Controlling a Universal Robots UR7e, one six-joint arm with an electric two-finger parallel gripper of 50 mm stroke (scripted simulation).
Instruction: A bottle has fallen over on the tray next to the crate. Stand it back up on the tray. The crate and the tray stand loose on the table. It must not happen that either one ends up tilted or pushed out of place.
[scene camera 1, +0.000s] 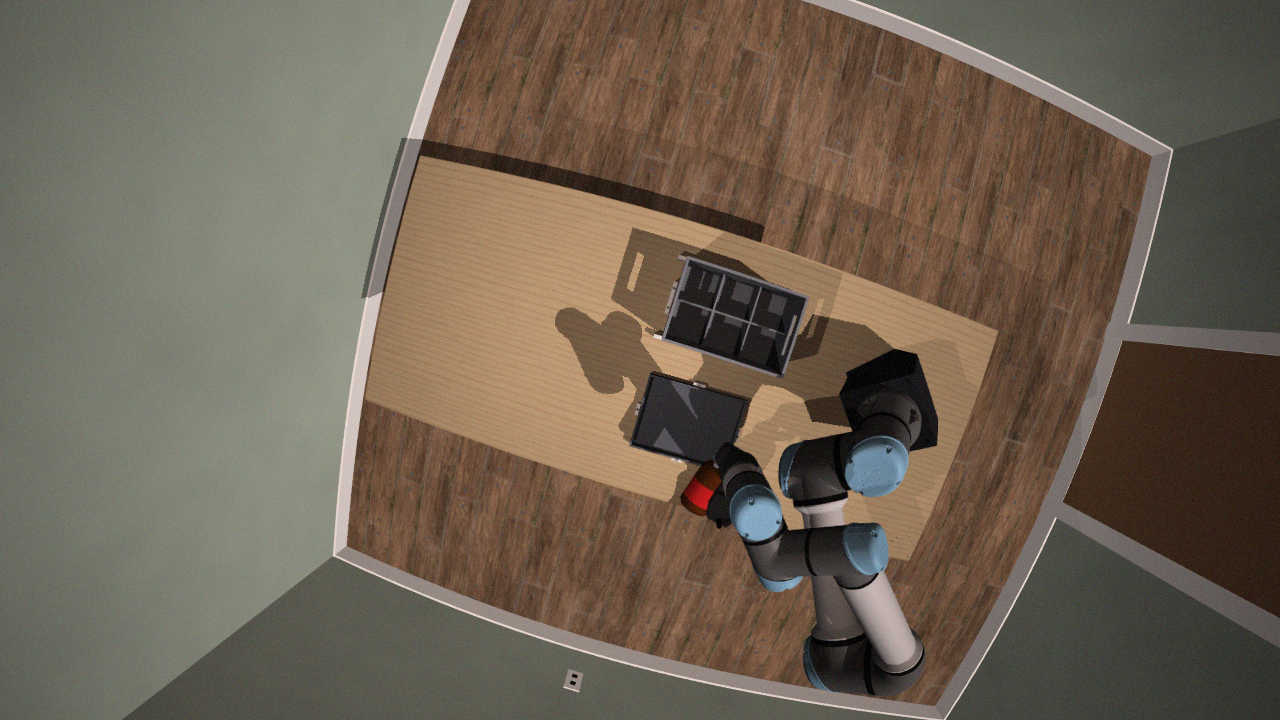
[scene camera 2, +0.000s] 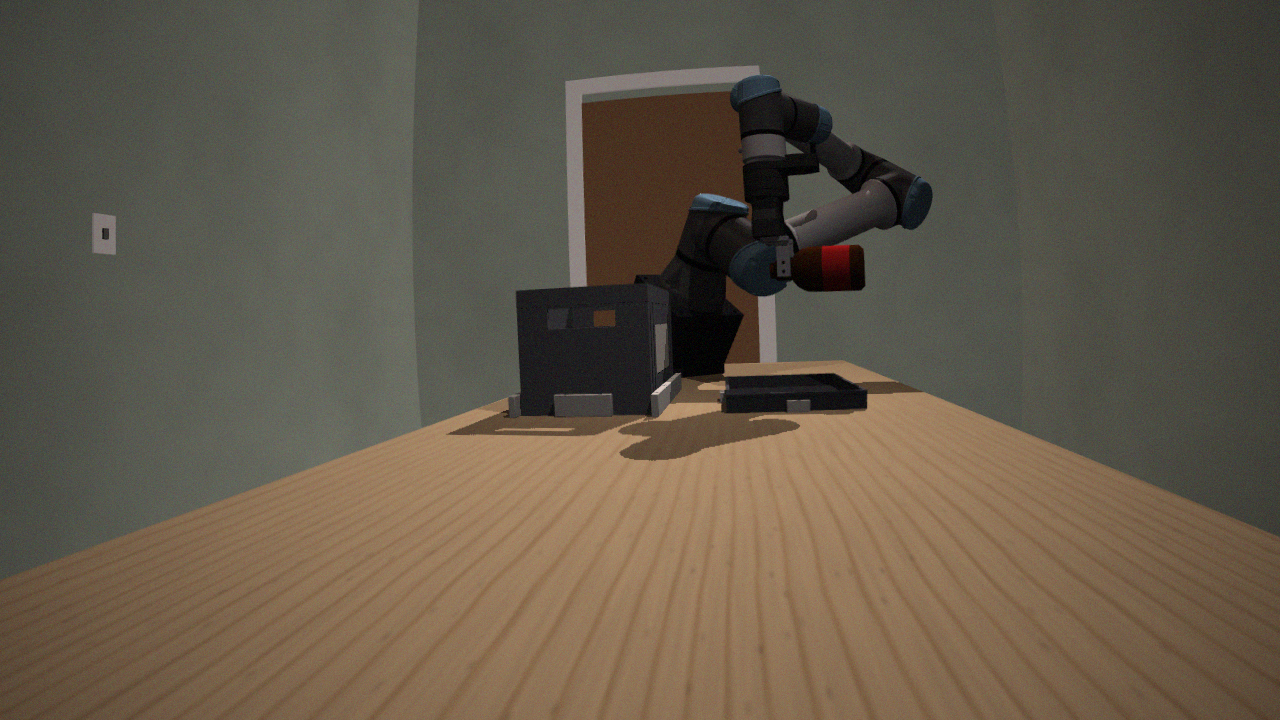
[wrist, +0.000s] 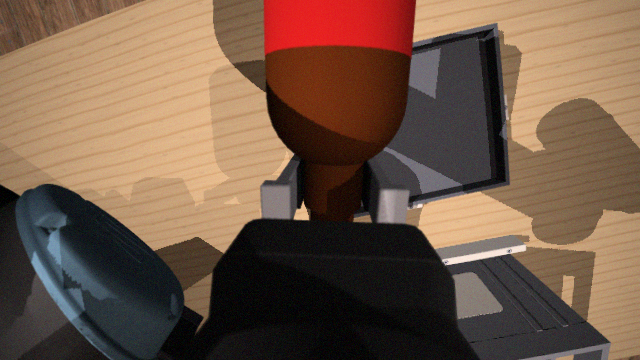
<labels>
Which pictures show the crate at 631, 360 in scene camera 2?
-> Scene camera 1, scene camera 2 and the wrist view: all of them.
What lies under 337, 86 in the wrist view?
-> A bottle.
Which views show the bottle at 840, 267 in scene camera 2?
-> Scene camera 1, scene camera 2 and the wrist view: all of them.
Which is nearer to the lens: the bottle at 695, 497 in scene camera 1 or the shallow tray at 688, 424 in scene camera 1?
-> The bottle.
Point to a shallow tray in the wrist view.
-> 453, 139
</labels>
